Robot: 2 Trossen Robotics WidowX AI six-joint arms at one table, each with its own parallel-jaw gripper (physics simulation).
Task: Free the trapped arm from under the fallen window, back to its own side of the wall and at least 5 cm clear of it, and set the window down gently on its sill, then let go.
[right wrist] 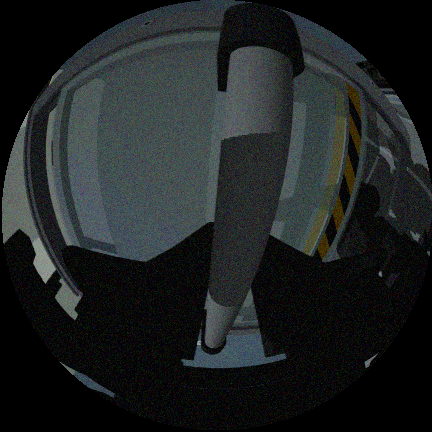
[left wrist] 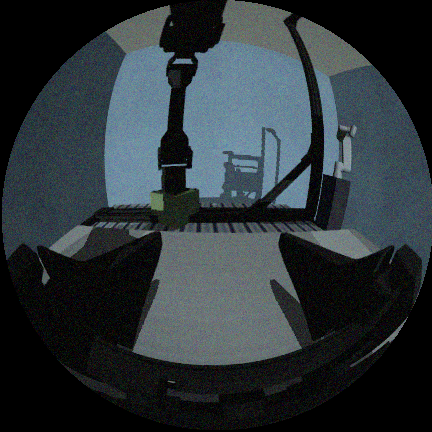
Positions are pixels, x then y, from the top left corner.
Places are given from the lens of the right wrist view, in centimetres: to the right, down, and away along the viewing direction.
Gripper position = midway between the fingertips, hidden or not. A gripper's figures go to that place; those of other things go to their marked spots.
my right gripper [right wrist: 228, 229]: 1, 1, 9
window [right wrist: 240, 127]: 0, -2, 3
